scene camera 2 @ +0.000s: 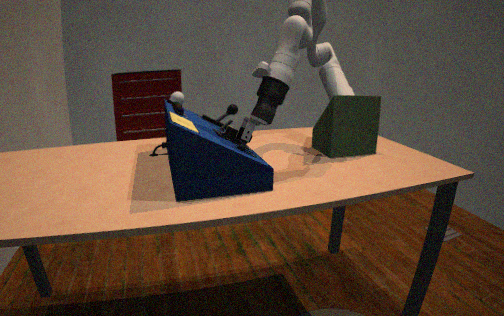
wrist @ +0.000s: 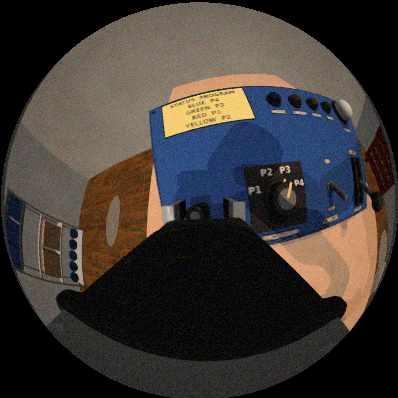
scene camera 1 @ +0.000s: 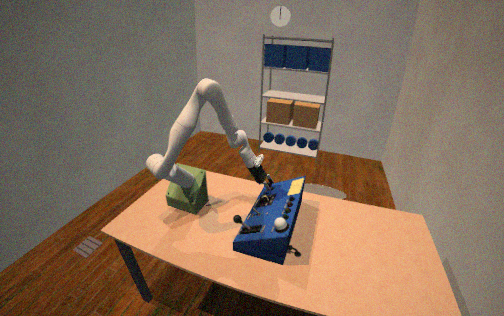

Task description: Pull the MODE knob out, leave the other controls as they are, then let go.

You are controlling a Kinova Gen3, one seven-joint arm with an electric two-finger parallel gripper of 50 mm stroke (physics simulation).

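Places are measured from the arm's base along level axes (x ahead, y left, z up), in millimetres.
Pixels of known places: gripper, between the fingertips: (scene camera 2: 241, 140) (wrist: 204, 206) (scene camera 1: 270, 186); arm's base, origin of its link: (scene camera 2: 346, 109) (scene camera 1: 187, 180).
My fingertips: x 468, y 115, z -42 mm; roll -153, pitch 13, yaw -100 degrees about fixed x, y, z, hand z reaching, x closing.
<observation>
For each thing: its top centre in the pictures, then the offset to it from my fingertips. "spot": a spot on its surface instead.
- round dark knob, centre of its top: (wrist: 193, 215) dx -15, dy +11, dz +21 mm
- PROGRAM dial, centre of its top: (wrist: 287, 190) (scene camera 2: 232, 125) dx -19, dy -110, dz +17 mm
- toggle, centre of its top: (wrist: 343, 186) dx -46, dy -227, dz +13 mm
- ball-ended lever, centre of its top: (scene camera 2: 232, 104) (scene camera 1: 237, 215) dx -113, dy -339, dz +47 mm
- white dome, a spot on its surface: (wrist: 344, 111) (scene camera 2: 182, 98) spot: dx +73, dy -356, dz +78 mm
The blue control panel (scene camera 1: 267, 240) (scene camera 2: 220, 175) (wrist: 190, 165) stands on the table. A round dark knob (wrist: 196, 213), seemingly the MODE pull knob, stands on its lower left part in the wrist view; no label on it can be read. My gripper (scene camera 1: 268, 185) (scene camera 2: 244, 142) (wrist: 204, 206) is open at the panel, with one finger on each side of this knob. The knob looks nearer to the left finger in the wrist view, and nothing is gripped. How far the knob stands out cannot be told. In the scene views the gripper and shadow largely hide it.
Right of the knob in the wrist view are the PROGRAM dial (wrist: 287, 201), a toggle (wrist: 337, 190) and a ball-ended lever (scene camera 1: 237, 219) (scene camera 2: 232, 109) (wrist: 377, 201). Dark lamps (wrist: 274, 99) and a white dome (scene camera 1: 280, 224) (scene camera 2: 177, 97) (wrist: 344, 111) line the panel's top.
</observation>
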